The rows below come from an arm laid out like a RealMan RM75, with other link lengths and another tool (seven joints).
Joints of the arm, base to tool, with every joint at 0 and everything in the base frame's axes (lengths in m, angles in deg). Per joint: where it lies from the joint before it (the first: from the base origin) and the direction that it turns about. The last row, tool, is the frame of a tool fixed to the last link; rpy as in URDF.
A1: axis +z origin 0 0 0.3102
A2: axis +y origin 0 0 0
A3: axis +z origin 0 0 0.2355
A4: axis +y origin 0 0 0
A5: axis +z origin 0 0 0.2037
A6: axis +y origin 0 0 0
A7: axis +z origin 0 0 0.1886
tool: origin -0.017 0.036 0.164 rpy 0 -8 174
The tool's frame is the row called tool.
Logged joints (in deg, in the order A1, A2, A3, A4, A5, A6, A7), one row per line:
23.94, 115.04, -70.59, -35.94, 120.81, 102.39, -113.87
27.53, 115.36, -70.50, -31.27, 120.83, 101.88, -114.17
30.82, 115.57, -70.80, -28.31, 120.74, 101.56, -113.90
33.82, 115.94, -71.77, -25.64, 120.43, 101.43, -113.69
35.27, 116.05, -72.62, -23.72, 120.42, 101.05, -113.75
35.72, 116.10, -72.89, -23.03, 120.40, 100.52, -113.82
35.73, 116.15, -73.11, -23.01, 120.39, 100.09, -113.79
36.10, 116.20, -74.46, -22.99, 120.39, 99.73, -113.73
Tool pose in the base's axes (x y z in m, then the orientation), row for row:
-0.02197, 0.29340, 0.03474, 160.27, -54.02, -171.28
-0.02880, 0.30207, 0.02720, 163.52, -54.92, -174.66
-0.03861, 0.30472, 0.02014, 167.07, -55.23, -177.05
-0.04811, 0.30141, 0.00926, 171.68, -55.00, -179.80
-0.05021, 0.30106, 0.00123, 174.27, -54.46, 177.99
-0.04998, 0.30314, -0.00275, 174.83, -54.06, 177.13
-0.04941, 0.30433, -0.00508, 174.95, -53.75, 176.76
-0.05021, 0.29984, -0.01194, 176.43, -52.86, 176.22
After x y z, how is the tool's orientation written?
As angles about the fixed x, y, z axes (roll, pitch, yaw), in degrees.
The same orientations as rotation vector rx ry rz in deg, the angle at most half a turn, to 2 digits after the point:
-1.53, -124.39, -16.68
-3.54, -124.05, -14.91
-4.16, -124.15, -12.38
-4.50, -124.74, -8.96
-5.43, -125.39, -7.41
-6.05, -125.79, -7.29
-6.39, -126.10, -7.37
-6.16, -127.02, -6.05

